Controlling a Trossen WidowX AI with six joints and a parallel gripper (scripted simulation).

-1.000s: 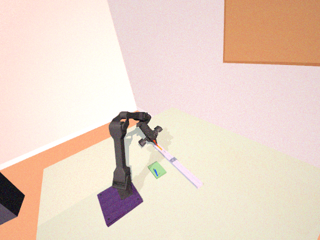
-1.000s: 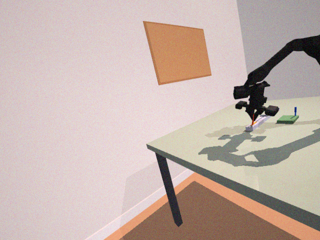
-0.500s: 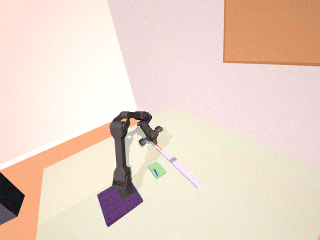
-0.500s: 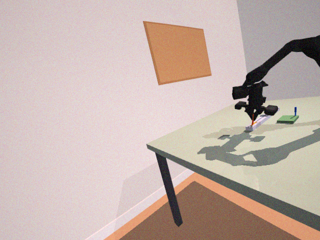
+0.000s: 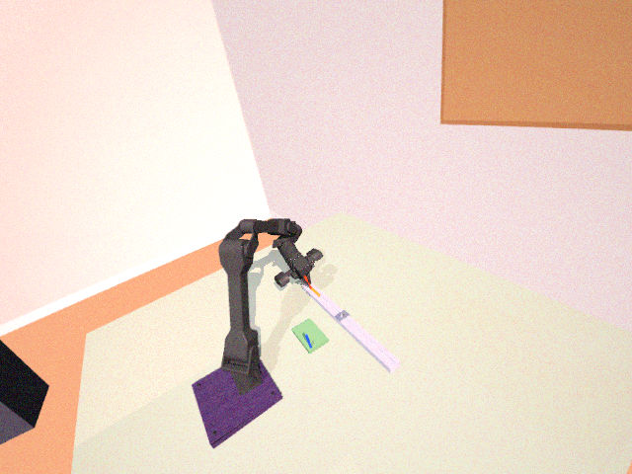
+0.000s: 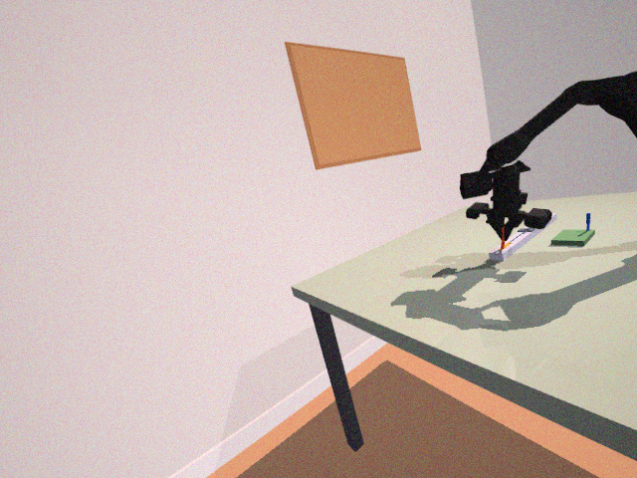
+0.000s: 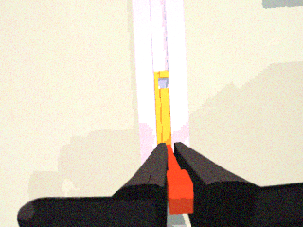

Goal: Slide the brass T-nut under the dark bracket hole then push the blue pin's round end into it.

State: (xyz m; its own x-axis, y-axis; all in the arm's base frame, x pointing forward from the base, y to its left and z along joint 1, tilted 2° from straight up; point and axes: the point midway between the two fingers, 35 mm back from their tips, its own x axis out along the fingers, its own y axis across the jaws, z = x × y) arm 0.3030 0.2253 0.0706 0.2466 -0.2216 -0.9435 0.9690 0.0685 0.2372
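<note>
Now: gripper tip 20 mm to the left of the brass T-nut. The rest, counted from my gripper tip: aluminum rail (20 mm ahead, 180 mm to the right, 30 mm below); green tray (110 mm behind, 200 mm to the right, 40 mm below); blue pin (120 mm behind, 220 mm to the right, 20 mm below).
</note>
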